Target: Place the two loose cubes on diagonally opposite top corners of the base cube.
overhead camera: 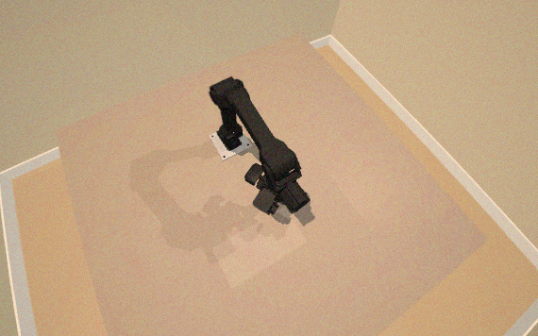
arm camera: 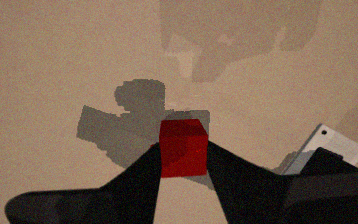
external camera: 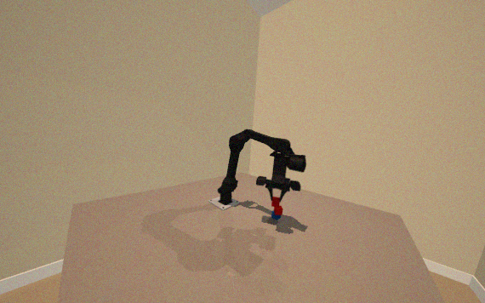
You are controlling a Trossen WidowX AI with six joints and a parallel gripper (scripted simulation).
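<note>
Now: gripper tip 100 mm above the blue base cube, 70 mm to the right of it and 20 mm past it.
</note>
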